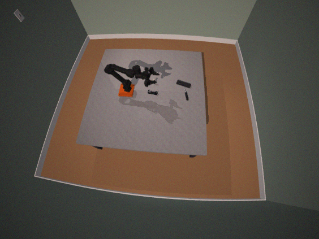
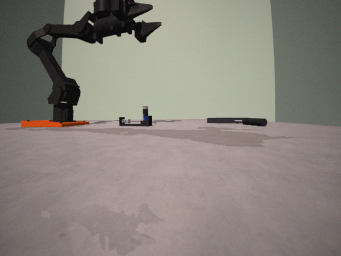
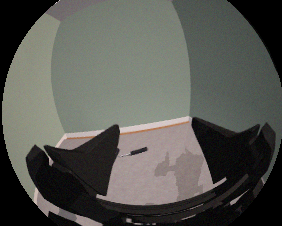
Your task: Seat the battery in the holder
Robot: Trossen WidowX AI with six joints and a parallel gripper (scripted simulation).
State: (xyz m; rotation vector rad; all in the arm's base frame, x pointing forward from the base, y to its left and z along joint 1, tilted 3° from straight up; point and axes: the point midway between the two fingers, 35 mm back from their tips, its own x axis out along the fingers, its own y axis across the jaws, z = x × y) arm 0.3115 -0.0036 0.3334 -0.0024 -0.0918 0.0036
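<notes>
The battery is 300 mm below my gripper tip, 160 mm to the left of it and 100 mm behind it. From my gripper tip the other things lie so: flat black block: 320 mm below, 220 mm to the left, 220 mm ahead.
</notes>
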